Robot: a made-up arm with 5 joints. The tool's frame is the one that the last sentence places. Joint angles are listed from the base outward.
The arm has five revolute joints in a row. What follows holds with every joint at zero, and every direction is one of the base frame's.
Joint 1 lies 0.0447 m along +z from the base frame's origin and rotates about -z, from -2.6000 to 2.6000 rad.
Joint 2 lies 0.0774 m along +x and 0.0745 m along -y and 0.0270 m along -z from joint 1 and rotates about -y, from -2.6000 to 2.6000 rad.
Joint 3 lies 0.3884 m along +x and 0.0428 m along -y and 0.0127 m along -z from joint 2 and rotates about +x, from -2.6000 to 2.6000 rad.
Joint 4 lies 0.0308 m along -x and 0.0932 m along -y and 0.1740 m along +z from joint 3 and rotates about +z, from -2.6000 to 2.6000 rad.
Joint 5 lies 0.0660 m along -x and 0.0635 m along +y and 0.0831 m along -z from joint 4 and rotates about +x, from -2.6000 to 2.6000 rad.
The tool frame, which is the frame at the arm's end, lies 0.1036 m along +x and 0.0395 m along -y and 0.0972 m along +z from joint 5; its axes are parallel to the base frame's.
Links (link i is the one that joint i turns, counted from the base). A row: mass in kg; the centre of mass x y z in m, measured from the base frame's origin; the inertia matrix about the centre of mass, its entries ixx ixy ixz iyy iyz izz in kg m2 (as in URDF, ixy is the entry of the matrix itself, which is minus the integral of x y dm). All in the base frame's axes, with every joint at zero. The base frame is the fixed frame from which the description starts. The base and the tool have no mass.
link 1: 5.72; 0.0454 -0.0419 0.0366; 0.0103 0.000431 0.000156 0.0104 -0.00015 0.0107
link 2: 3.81; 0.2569 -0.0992 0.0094; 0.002 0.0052 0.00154 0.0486 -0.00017 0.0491
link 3: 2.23; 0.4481 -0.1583 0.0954; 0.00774 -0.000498 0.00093 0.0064 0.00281 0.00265
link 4: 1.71; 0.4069 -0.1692 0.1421; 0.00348 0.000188 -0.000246 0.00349 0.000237 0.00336
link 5: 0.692; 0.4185 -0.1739 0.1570; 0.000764 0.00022 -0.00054 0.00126 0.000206 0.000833
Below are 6 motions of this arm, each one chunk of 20 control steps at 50 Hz.
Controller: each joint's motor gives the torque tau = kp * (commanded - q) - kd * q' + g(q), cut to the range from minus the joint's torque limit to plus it. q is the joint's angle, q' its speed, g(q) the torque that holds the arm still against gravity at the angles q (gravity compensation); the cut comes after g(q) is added. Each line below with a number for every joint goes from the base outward.
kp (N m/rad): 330 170 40 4.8 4.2
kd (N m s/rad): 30 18 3.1 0.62 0.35
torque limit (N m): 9.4 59 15 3.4 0.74
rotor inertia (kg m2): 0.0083 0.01 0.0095 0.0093 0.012
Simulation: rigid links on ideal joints. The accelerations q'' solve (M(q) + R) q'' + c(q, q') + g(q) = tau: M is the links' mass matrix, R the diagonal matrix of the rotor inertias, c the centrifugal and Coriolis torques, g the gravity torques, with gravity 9.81 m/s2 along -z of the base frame. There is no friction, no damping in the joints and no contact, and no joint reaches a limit. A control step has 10 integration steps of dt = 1/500 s. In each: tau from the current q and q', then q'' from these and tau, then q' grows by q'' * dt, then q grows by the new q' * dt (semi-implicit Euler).
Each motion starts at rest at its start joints. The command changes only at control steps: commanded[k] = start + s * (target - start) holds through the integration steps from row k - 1 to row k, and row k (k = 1, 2, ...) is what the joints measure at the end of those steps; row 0 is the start. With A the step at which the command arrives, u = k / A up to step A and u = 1 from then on. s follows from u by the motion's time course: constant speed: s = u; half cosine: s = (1 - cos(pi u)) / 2; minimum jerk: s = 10 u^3 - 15 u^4 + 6 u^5; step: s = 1 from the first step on.
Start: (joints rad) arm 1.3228 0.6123 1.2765 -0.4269 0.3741
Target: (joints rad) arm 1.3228 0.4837 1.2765 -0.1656 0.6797
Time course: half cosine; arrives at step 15
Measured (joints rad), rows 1 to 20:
1: 1.3228 0.6122 1.2763 -0.4268 0.3743
2: 1.3228 0.6118 1.2757 -0.4261 0.3751
3: 1.3229 0.6108 1.2745 -0.4245 0.3773
4: 1.3230 0.6089 1.2726 -0.4212 0.3816
5: 1.3232 0.6060 1.2703 -0.4159 0.3889
6: 1.3234 0.6019 1.2678 -0.4082 0.3995
7: 1.3237 0.5964 1.2653 -0.3979 0.4138
8: 1.3241 0.5897 1.2631 -0.3851 0.4319
9: 1.3244 0.5817 1.2615 -0.3700 0.4534
10: 1.3246 0.5726 1.2606 -0.3529 0.4780
11: 1.3248 0.5628 1.2607 -0.3344 0.5048
12: 1.3248 0.5525 1.2618 -0.3150 0.5329
13: 1.3247 0.5420 1.2639 -0.2953 0.5612
14: 1.3245 0.5318 1.2670 -0.2762 0.5885
15: 1.3242 0.5222 1.2709 -0.2581 0.6137
16: 1.3238 0.5135 1.2752 -0.2417 0.6358
17: 1.3232 0.5060 1.2795 -0.2273 0.6543
18: 1.3227 0.4995 1.2833 -0.2148 0.6691
19: 1.3222 0.4942 1.2864 -0.2042 0.6803
20: 1.3217 0.4898 1.2886 -0.1953 0.6884

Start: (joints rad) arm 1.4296 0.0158 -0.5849 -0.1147 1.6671
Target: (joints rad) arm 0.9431 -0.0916 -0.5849 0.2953 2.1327
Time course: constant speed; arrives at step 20
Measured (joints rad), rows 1 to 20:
1: 1.4279 0.0156 -0.5816 -0.1129 1.6677
2: 1.4235 0.0149 -0.5756 -0.1077 1.6705
3: 1.4164 0.0137 -0.5689 -0.0989 1.6768
4: 1.4064 0.0120 -0.5629 -0.0871 1.6869
5: 1.3938 0.0096 -0.5580 -0.0731 1.7005
6: 1.3785 0.0066 -0.5542 -0.0575 1.7172
7: 1.3607 0.0030 -0.5517 -0.0409 1.7364
8: 1.3405 -0.0011 -0.5504 -0.0238 1.7575
9: 1.3184 -0.0056 -0.5506 -0.0065 1.7801
10: 1.2948 -0.0106 -0.5523 0.0105 1.8038
11: 1.2703 -0.0158 -0.5552 0.0270 1.8281
12: 1.2450 -0.0213 -0.5590 0.0430 1.8527
13: 1.2193 -0.0270 -0.5630 0.0587 1.8775
14: 1.1934 -0.0328 -0.5672 0.0742 1.9022
15: 1.1675 -0.0386 -0.5711 0.0897 1.9268
16: 1.1417 -0.0445 -0.5746 0.1054 1.9512
17: 1.1160 -0.0503 -0.5776 0.1214 1.9754
18: 1.0905 -0.0561 -0.5801 0.1379 1.9994
19: 1.0653 -0.0618 -0.5820 0.1550 2.0233
20: 1.0402 -0.0674 -0.5834 0.1726 2.0470

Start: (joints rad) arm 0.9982 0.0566 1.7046 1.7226 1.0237
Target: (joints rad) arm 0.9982 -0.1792 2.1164 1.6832 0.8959
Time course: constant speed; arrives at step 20
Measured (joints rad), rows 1 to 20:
1: 0.9983 0.0563 1.7058 1.7221 1.0233
2: 0.9986 0.0553 1.7093 1.7210 1.0220
3: 0.9989 0.0531 1.7154 1.7192 1.0196
4: 0.9993 0.0495 1.7244 1.7170 1.0161
5: 0.9997 0.0444 1.7362 1.7146 1.0117
6: 1.0001 0.0379 1.7504 1.7123 1.0065
7: 1.0003 0.0301 1.7668 1.7102 1.0007
8: 1.0005 0.0211 1.7852 1.7084 0.9945
9: 1.0005 0.0110 1.8050 1.7069 0.9880
10: 1.0004 0.0002 1.8260 1.7058 0.9815
11: 1.0003 -0.0114 1.8479 1.7049 0.9750
12: 1.0000 -0.0233 1.8703 1.7043 0.9685
13: 0.9997 -0.0356 1.8930 1.7038 0.9620
14: 0.9994 -0.0482 1.9158 1.7033 0.9557
15: 0.9991 -0.0608 1.9385 1.7029 0.9494
16: 0.9987 -0.0734 1.9611 1.7024 0.9432
17: 0.9984 -0.0860 1.9835 1.7017 0.9370
18: 0.9982 -0.0985 2.0056 1.7010 0.9308
19: 0.9980 -0.1110 2.0273 1.7000 0.9246
20: 0.9978 -0.1233 2.0488 1.6989 0.9184

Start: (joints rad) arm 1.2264 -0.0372 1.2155 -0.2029 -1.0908
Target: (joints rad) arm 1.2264 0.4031 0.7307 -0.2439 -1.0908
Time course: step
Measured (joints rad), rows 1 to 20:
1: 1.2265 -0.0277 1.2129 -0.2036 -1.0858
2: 1.2267 -0.0007 1.2061 -0.2056 -1.0743
3: 1.2266 0.0408 1.1893 -0.2093 -1.0590
4: 1.2263 0.0852 1.1384 -0.2145 -1.0398
5: 1.2260 0.1309 1.0646 -0.2240 -1.0240
6: 1.2256 0.1782 0.9883 -0.2383 -1.0181
7: 1.2252 0.2246 0.9162 -0.2550 -1.0222
8: 1.2248 0.2678 0.8518 -0.2708 -1.0338
9: 1.2244 0.3064 0.7972 -0.2834 -1.0500
10: 1.2241 0.3394 0.7532 -0.2915 -1.0678
11: 1.2241 0.3665 0.7197 -0.2948 -1.0848
12: 1.2243 0.3879 0.6961 -0.2940 -1.0991
13: 1.2247 0.4038 0.6811 -0.2899 -1.1101
14: 1.2253 0.4150 0.6734 -0.2838 -1.1173
15: 1.2260 0.4222 0.6714 -0.2767 -1.1209
16: 1.2267 0.4262 0.6736 -0.2694 -1.1215
17: 1.2273 0.4275 0.6786 -0.2626 -1.1198
18: 1.2278 0.4271 0.6853 -0.2567 -1.1164
19: 1.2281 0.4253 0.6929 -0.2517 -1.1120
20: 1.2283 0.4227 0.7005 -0.2478 -1.1072

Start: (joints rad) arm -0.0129 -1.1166 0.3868 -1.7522 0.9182
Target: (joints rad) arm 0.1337 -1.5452 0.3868 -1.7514 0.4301
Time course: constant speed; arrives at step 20
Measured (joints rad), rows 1 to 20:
1: -0.0123 -1.1176 0.3845 -1.7518 0.9165
2: -0.0109 -1.1204 0.3801 -1.7503 0.9112
3: -0.0088 -1.1256 0.3748 -1.7477 0.9013
4: -0.0060 -1.1331 0.3695 -1.7444 0.8871
5: -0.0024 -1.1429 0.3649 -1.7407 0.8691
6: 0.0019 -1.1549 0.3613 -1.7372 0.8482
7: 0.0070 -1.1690 0.3589 -1.7342 0.8252
8: 0.0127 -1.1848 0.3579 -1.7320 0.8008
9: 0.0190 -1.2022 0.3580 -1.7307 0.7758
10: 0.0259 -1.2209 0.3592 -1.7304 0.7505
11: 0.0331 -1.2408 0.3612 -1.7310 0.7253
12: 0.0406 -1.2615 0.3638 -1.7324 0.7005
13: 0.0484 -1.2829 0.3669 -1.7344 0.6760
14: 0.0563 -1.3049 0.3701 -1.7370 0.6518
15: 0.0643 -1.3272 0.3734 -1.7399 0.6281
16: 0.0723 -1.3497 0.3765 -1.7429 0.6045
17: 0.0804 -1.3724 0.3795 -1.7460 0.5811
18: 0.0883 -1.3951 0.3821 -1.7490 0.5578
19: 0.0962 -1.4177 0.3844 -1.7517 0.5345
20: 0.1041 -1.4403 0.3863 -1.7542 0.5111

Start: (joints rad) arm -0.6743 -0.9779 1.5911 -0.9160 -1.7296
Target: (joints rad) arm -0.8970 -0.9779 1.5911 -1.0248 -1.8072
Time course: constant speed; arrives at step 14
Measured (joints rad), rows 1 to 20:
1: -0.6758 -0.9786 1.5909 -0.9155 -1.7286
2: -0.6797 -0.9798 1.5911 -0.9150 -1.7269
3: -0.6860 -0.9813 1.5921 -0.9152 -1.7252
4: -0.6943 -0.9828 1.5934 -0.9167 -1.7244
5: -0.7044 -0.9841 1.5948 -0.9196 -1.7250
6: -0.7159 -0.9850 1.5960 -0.9240 -1.7271
7: -0.7286 -0.9856 1.5968 -0.9296 -1.7308
8: -0.7421 -0.9858 1.5972 -0.9361 -1.7358
9: -0.7563 -0.9856 1.5972 -0.9433 -1.7418
10: -0.7710 -0.9852 1.5968 -0.9509 -1.7486
11: -0.7861 -0.9845 1.5961 -0.9587 -1.7559
12: -0.8016 -0.9837 1.5952 -0.9665 -1.7635
13: -0.8172 -0.9828 1.5942 -0.9742 -1.7711
14: -0.8330 -0.9818 1.5931 -0.9818 -1.7787
15: -0.8474 -0.9801 1.5924 -0.9898 -1.7870
16: -0.8595 -0.9780 1.5912 -0.9975 -1.7959
17: -0.8692 -0.9756 1.5896 -1.0042 -1.8044
18: -0.8769 -0.9735 1.5877 -1.0094 -1.8118
19: -0.8829 -0.9717 1.5860 -1.0132 -1.8176
20: -0.8874 -0.9702 1.5845 -1.0156 -1.8216

